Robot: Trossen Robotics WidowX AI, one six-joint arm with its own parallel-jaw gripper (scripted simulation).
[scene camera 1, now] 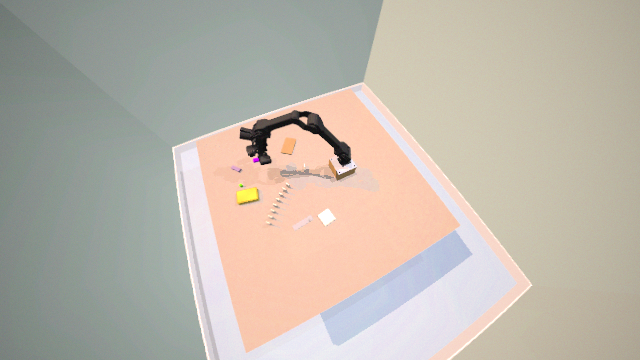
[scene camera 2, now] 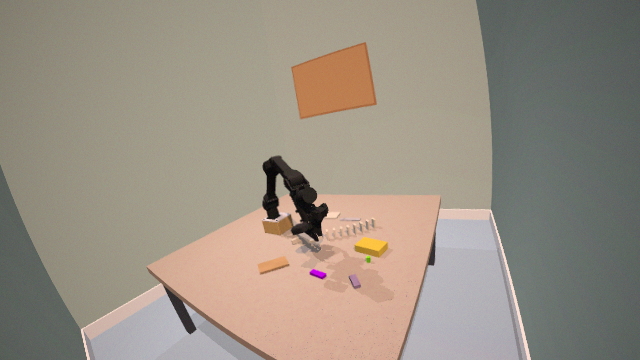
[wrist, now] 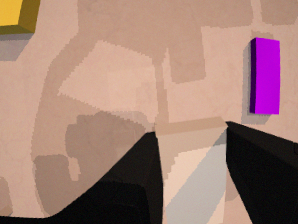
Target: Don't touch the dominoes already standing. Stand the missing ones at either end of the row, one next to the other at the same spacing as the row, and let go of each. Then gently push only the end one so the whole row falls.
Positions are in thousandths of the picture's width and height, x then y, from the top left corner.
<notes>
In view: my gripper (scene camera 2: 499,665) and a magenta block (wrist: 891,404).
My gripper is seen too in the wrist view (wrist: 636,618).
</notes>
